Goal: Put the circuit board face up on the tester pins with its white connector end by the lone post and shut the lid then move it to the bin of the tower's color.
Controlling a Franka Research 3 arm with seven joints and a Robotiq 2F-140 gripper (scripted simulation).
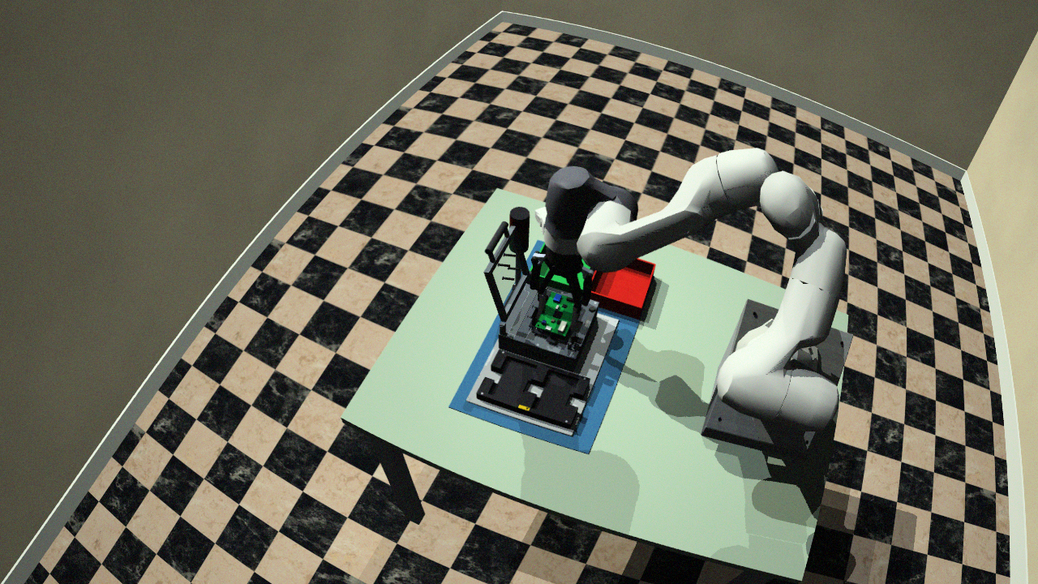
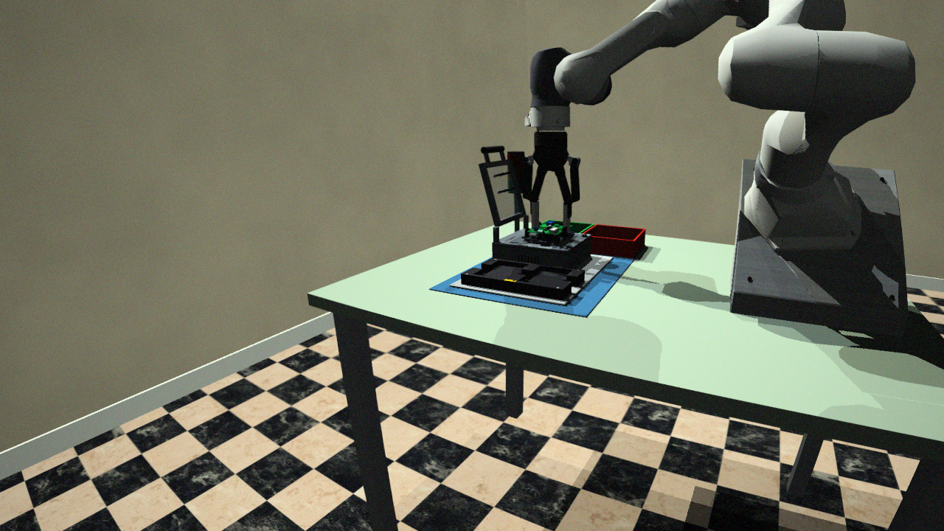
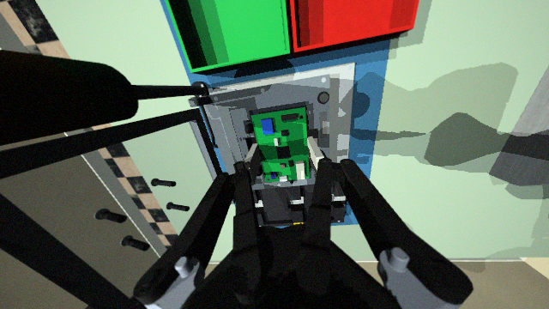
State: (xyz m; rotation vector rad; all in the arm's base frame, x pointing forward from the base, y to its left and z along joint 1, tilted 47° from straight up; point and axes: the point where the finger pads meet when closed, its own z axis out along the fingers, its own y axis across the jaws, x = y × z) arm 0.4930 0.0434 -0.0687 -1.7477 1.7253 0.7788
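Now: the green circuit board 20 mm below my hand. Round my hand: tester plate: 40 mm below, 10 mm to the left, 10 mm ahead; tester lid: 130 mm ahead, 80 mm above; green bin: 200 mm to the right, 90 mm below, 50 mm ahead.
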